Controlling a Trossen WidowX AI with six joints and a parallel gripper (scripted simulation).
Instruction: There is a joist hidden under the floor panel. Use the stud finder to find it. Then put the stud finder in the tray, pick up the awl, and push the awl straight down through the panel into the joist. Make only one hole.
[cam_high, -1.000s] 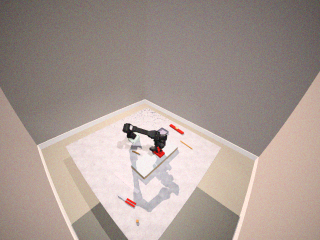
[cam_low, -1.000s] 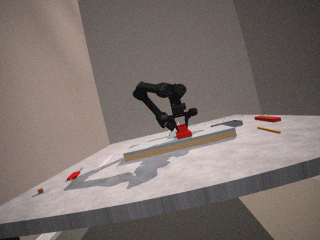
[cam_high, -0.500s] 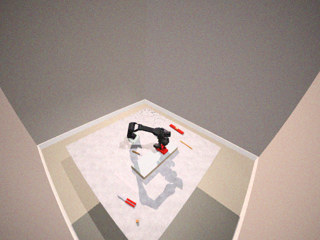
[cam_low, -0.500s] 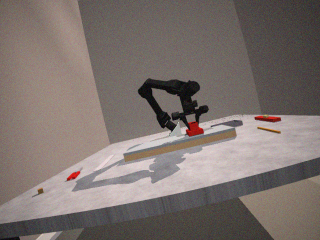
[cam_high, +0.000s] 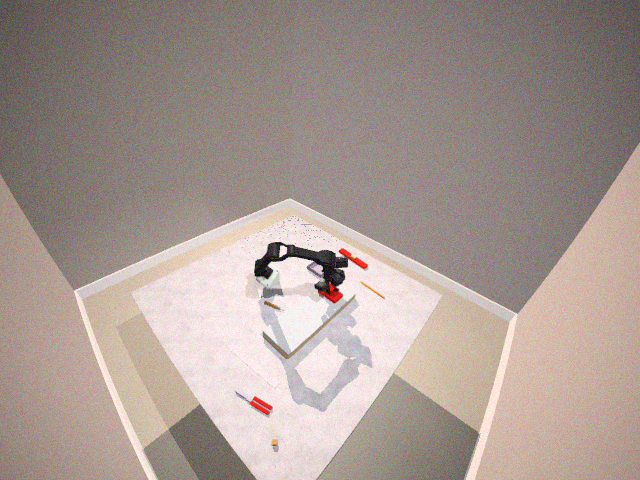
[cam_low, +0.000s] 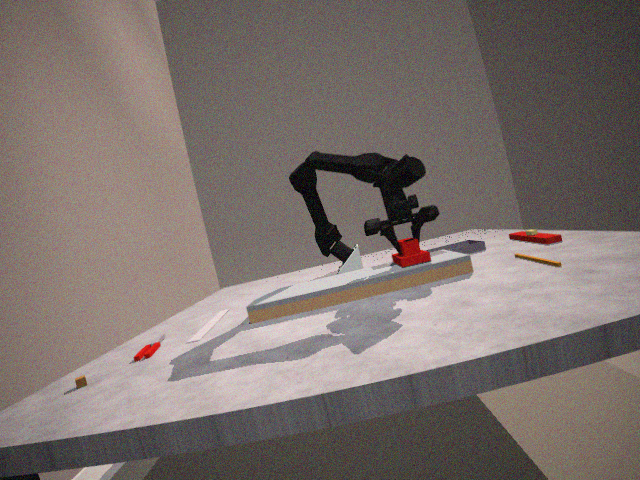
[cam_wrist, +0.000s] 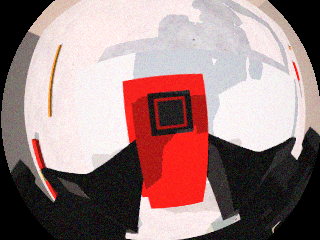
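Right now my gripper tip is 22 cm past the grey tray, 18 cm to the right of it and 5 cm above it. The rest, counted from my gripper tip: red stud finder 2 cm above, 1 cm ahead; square indicator 3 cm above, 2 cm ahead; yellow pencil 24 cm to the left, 13 cm ahead, 6 cm below.
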